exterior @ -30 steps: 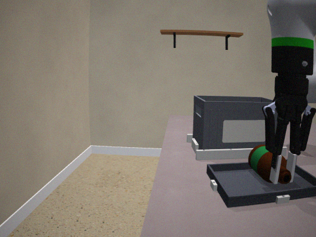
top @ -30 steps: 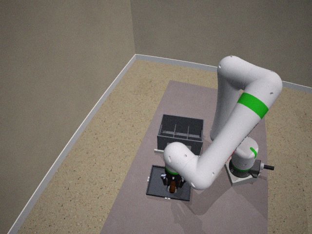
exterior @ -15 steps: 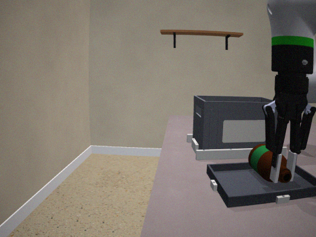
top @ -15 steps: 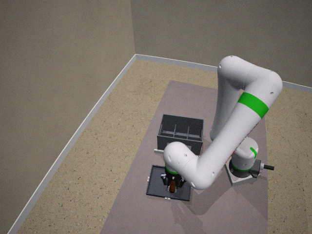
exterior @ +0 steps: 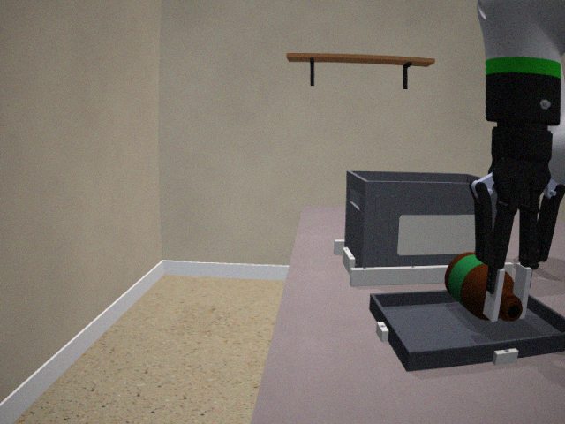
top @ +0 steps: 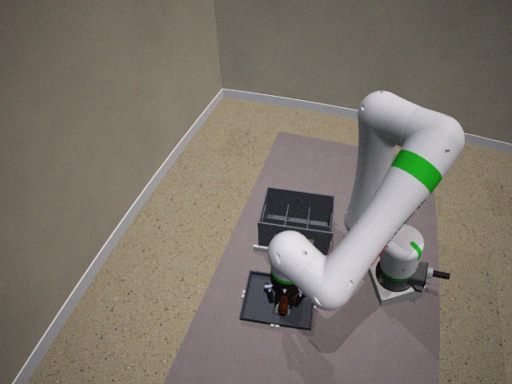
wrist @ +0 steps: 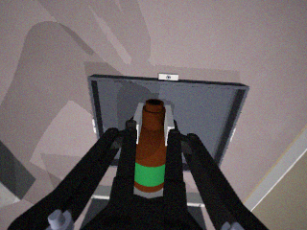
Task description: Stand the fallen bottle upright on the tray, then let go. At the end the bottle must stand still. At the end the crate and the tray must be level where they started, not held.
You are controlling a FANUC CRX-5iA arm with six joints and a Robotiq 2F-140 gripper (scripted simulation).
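The bottle lies 5 cm to the right of my hand, 2 cm below it and 1 cm ahead of it. From my hand the other things lie so: tray: 6 cm below, 4 cm to the right, 3 cm ahead; then crate: 34 cm to the right, 8 cm ahead, 1 cm above.
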